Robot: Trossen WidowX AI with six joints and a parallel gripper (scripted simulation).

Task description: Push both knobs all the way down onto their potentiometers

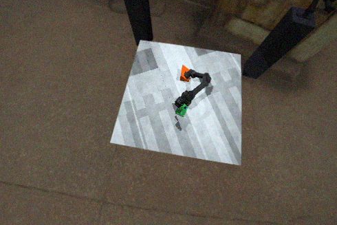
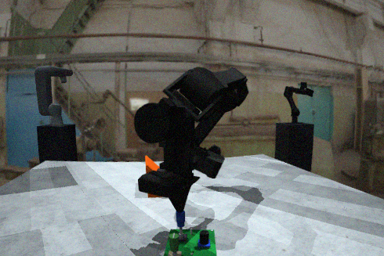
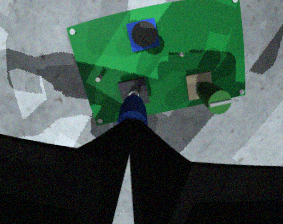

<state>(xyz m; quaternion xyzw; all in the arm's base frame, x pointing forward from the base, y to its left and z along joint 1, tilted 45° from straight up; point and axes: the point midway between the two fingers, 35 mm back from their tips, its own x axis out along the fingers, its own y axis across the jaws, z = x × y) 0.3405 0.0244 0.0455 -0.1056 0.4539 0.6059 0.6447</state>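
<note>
Right now my gripper tip is 20 mm above the blue knob. The rest, counted from my gripper tip: green knob: 60 mm ahead, 30 mm below, 10 mm to the right.
</note>
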